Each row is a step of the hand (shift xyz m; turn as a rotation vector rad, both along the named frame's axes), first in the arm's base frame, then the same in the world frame.
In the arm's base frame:
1: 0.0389 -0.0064 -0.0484 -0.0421 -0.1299 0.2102
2: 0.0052 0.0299 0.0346 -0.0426 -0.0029 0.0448
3: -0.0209 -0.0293 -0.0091 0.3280 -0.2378 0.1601
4: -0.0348 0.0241 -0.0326 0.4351 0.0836 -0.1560
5: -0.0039 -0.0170 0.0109 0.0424 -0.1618 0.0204
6: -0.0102 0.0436 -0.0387 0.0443 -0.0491 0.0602
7: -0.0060 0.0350 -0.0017 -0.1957 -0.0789 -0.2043
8: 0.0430 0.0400 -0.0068 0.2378 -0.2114 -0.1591
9: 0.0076 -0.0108 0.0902 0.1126 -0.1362 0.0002
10: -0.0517 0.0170 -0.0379 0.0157 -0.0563 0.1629
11: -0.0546 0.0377 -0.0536 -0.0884 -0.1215 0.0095
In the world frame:
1: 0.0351 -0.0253 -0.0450 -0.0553 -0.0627 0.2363
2: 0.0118 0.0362 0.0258 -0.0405 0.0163 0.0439
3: -0.0261 -0.0264 -0.0014 0.2877 -0.2447 0.2171
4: -0.0314 0.0209 -0.0378 0.4361 -0.0384 -0.1703
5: -0.0064 -0.0127 0.0149 0.0142 -0.1563 0.0614
6: -0.0040 0.0335 -0.0486 0.0375 -0.0394 0.0710
7: 0.0002 0.0339 -0.0106 -0.2149 -0.0914 -0.1781
8: 0.0490 0.0286 -0.0166 0.1901 -0.2840 -0.0986
9: 0.0094 0.0112 0.0900 0.0869 -0.1497 0.0356
10: -0.0495 0.0159 -0.0412 0.0124 -0.0152 0.1720
11: -0.0494 0.0321 -0.0617 -0.1079 -0.0972 0.0399

